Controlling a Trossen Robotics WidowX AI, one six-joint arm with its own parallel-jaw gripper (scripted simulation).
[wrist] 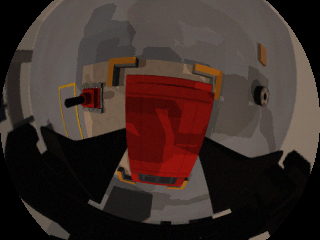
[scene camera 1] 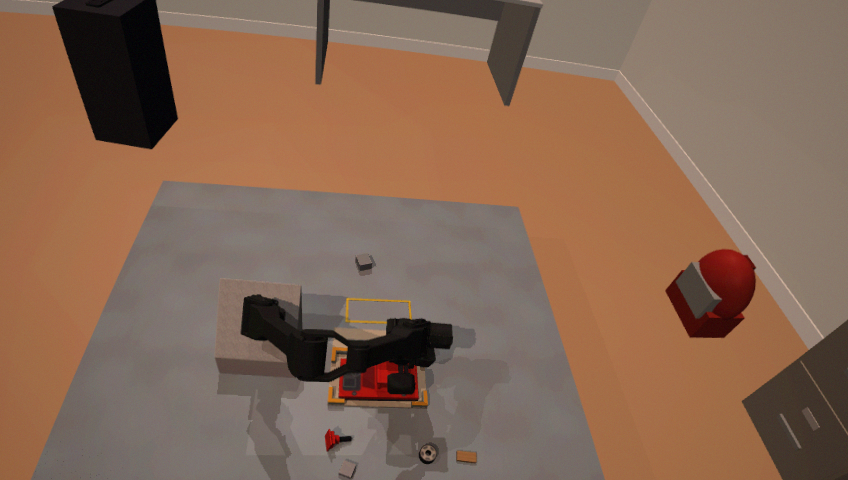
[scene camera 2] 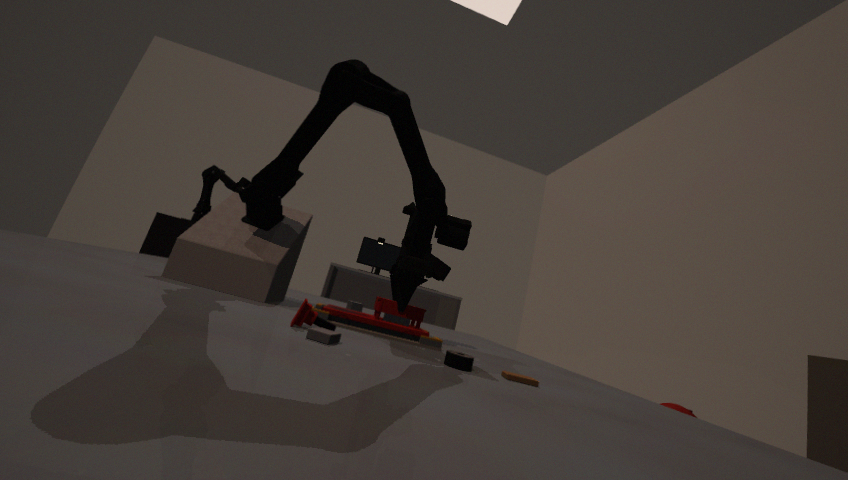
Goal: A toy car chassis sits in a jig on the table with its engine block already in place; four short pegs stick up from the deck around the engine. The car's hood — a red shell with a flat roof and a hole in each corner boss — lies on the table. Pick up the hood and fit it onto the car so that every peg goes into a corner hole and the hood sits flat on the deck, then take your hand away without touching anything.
Path:
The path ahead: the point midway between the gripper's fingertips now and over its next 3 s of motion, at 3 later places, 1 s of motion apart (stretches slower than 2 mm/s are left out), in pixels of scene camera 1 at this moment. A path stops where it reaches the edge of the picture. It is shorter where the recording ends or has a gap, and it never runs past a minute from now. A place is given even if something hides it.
The gripper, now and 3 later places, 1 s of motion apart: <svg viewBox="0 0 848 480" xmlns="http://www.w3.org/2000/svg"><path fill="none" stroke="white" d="M395 373L395 373L395 375L398 361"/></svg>

